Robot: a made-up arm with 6 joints.
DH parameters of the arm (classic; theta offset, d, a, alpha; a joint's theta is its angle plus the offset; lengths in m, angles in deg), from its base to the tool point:
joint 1: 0 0.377 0 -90
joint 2: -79.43 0 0.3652 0
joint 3: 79.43 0 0.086 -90
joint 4: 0 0.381 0 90
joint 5: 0 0 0.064 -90
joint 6: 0 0.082 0 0
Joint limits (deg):
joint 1: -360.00..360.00
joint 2: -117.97..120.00
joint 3: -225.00..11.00
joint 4: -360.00..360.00
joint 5: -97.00..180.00
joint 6: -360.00..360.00
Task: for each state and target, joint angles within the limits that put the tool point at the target. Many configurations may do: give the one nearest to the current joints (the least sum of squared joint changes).
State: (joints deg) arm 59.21 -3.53 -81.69 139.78 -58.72 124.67
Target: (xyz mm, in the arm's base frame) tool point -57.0 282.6 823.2
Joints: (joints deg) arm 109.53 -20.48 -84.59 156.35 -64.37 124.67
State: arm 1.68 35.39 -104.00 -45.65 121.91 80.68
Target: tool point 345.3 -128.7 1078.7
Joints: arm -8.95 4.95 -143.07 -56.47 95.85 80.68
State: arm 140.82 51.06 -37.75 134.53 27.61 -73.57
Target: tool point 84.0 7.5 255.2
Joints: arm 156.77 67.54 4.41 128.94 8.33 -73.57
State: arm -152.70 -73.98 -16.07 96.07 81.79 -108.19
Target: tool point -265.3 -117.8 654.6
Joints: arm -167.75 -42.02 -32.22 99.91 73.02 -108.19
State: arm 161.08 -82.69 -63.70 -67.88 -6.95 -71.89
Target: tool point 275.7 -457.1 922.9
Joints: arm 127.74 -83.20 -104.83 -61.99 -4.31 -71.89
